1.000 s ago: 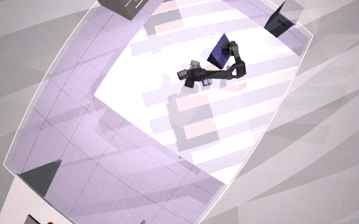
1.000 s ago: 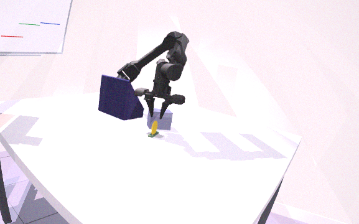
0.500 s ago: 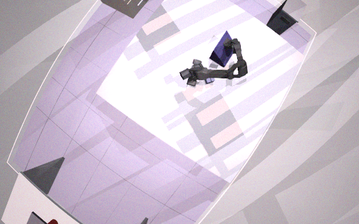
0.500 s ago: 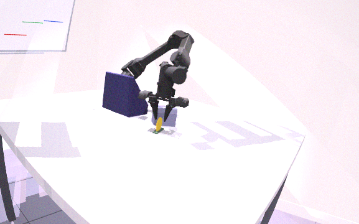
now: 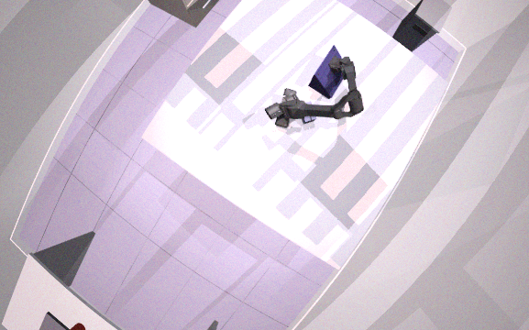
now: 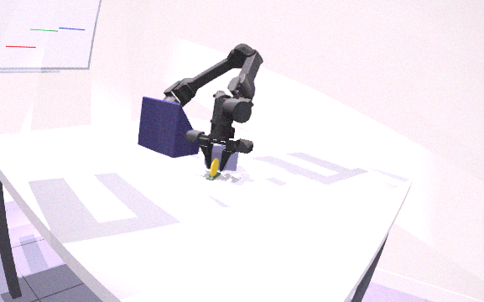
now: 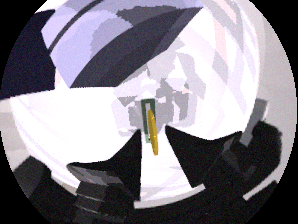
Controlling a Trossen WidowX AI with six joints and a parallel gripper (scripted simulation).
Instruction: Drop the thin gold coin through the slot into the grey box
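Now: the coin 10 mm above my gripper tip.
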